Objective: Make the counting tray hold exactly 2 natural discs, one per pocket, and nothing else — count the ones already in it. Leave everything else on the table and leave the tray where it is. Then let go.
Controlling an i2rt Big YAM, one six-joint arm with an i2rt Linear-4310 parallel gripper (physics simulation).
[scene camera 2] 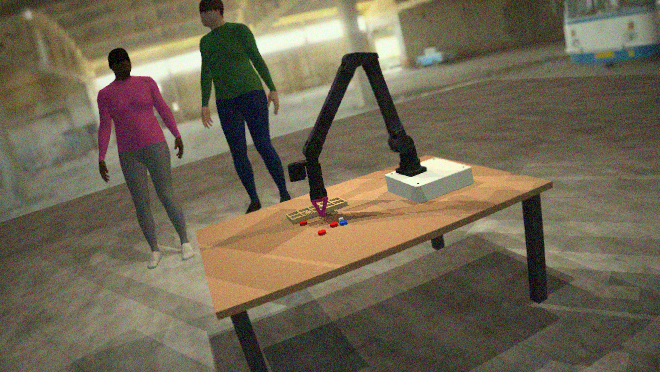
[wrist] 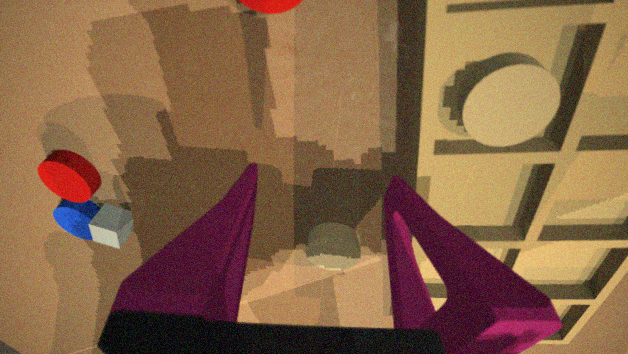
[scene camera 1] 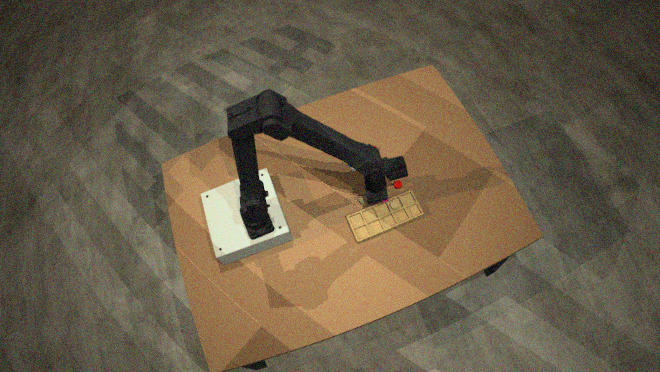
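Observation:
The counting tray [scene camera 1: 390, 228] [scene camera 2: 295, 220] [wrist: 431, 40] has two rows of pockets. One natural disc [scene camera 1: 396, 204] [wrist: 511, 105] lies in a pocket of the row nearer the loose discs; no other disc can be made out in the pockets that show. Another natural disc [wrist: 333, 245], shaded grey-green, lies on the table beside the tray. My gripper [scene camera 2: 322, 215] [wrist: 324, 180] is partly open and empty, pointing down above the table beside the tray. In the wrist view that loose disc appears between the fingers, ungripped. In scene camera 1 the fingers are mostly hidden by the wrist.
A red disc [scene camera 2: 333, 225] [wrist: 67, 177] lies close to a blue disc [scene camera 2: 343, 223] [wrist: 72, 220], with a small grey cube [wrist: 111, 227] against the blue one. Another red disc [scene camera 1: 397, 184] [scene camera 2: 303, 223] lies near the tray's long side, and a third red disc [scene camera 2: 321, 232] lies farther off.

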